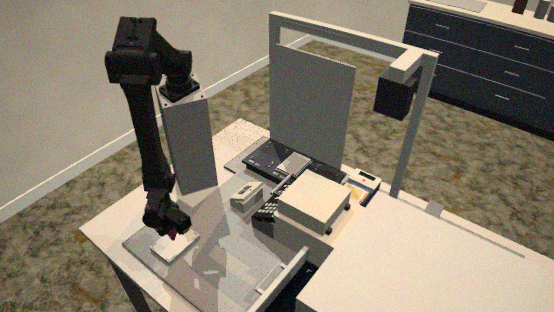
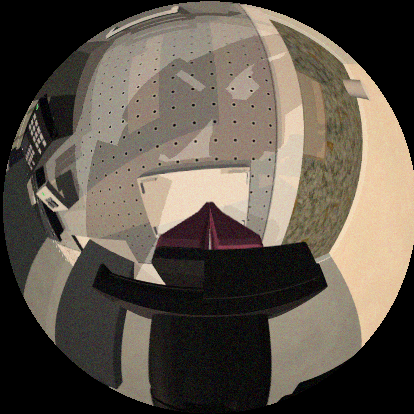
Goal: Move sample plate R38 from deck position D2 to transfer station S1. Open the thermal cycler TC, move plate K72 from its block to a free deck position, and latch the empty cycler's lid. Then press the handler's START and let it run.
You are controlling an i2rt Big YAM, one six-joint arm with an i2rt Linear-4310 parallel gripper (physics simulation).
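Frame: origin at the arm's base, x back, y right, z up, level; centimetres.
Seen in the pictures: gripper, fingertip midpoint: (image 1: 172, 239) (image 2: 209, 207); arm's base, link origin: (image 1: 179, 89).
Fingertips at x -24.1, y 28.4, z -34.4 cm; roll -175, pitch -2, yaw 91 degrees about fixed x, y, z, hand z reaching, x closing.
Note:
Pixels of each thing's top centre, then the offset from my fingertips to it. "spot": a spot on its surface instead. Level surfaces: height alone.
- flat white plate nest, top centre: (image 2: 194, 208) (image 1: 174, 240) dx +2.6, dy -1.7, dz -4.3 cm
- pale plate, top centre: (image 1: 294, 163) dx -5.3, dy -56.5, dz -0.4 cm
- black deck, surface height: dz -2.0 cm
- beige box-shaped instrument, surface spot: (image 1: 314, 197) spot: dx -30.2, dy -34.8, dz +13.4 cm
- small white box with a display, top centre: (image 2: 43, 204) (image 1: 246, 186) dx -1.7, dy -32.8, dz +1.5 cm
- perforated board, surface height: dz -6.5 cm
- dark keypad, surface spot: (image 1: 268, 209) spot: dx -15.8, dy -29.2, dz +2.2 cm
- orange-topped device, top centre: (image 1: 358, 186) dx -32.1, dy -62.5, dz -1.0 cm
My gripper (image 1: 172, 234) (image 2: 209, 207) is shut, with its dark red fingertips together and nothing between them. It hangs over a flat white plate nest (image 1: 169, 251) (image 2: 200, 192) with small corner brackets; no plate shows on it. A pale plate (image 1: 295, 163) sits on the black deck (image 1: 266, 155). A beige box-shaped instrument (image 1: 314, 197), seemingly the thermal cycler, has its top down; its inside is hidden. A small white box with a display (image 1: 246, 194) (image 2: 51, 198) stands left of it. The labels R38, K72, D2 and S1 cannot be read.
The nest lies on a perforated board (image 1: 205, 295) (image 2: 192, 107). A dark keypad (image 1: 268, 209) (image 2: 36, 131) stands by the instrument. An orange-topped device (image 1: 366, 179) is behind it. A grey upright panel (image 1: 312, 100), a tall frame (image 1: 414, 130) and the arm's grey pillar (image 1: 190, 145) rise around the table.

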